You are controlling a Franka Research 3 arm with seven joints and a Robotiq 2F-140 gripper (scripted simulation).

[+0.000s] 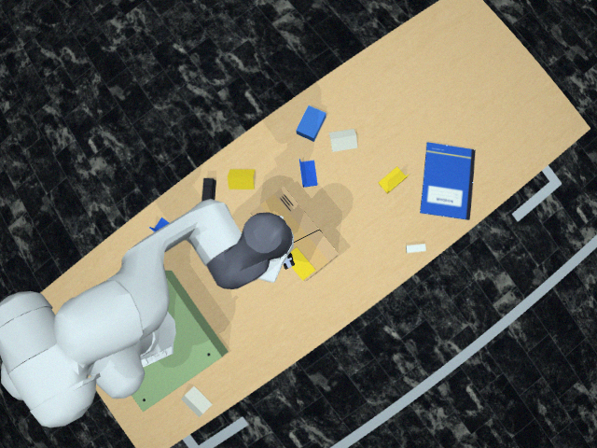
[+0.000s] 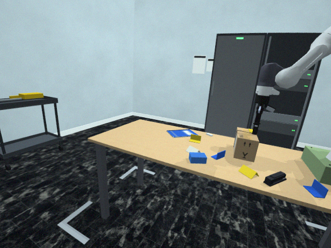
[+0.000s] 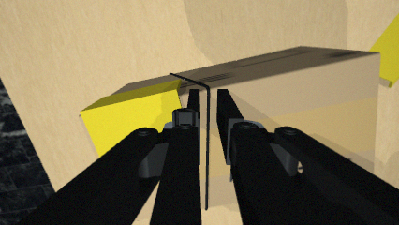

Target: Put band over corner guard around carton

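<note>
Now: hand 6 cm to the left of the yellow corner guard and 4 cm above it. Round my hand: brown carton (10 cm below, 4 cm ahead, 1 cm to the left); blue box (29 cm ahead, 27 cm to the left, 16 cm below).
</note>
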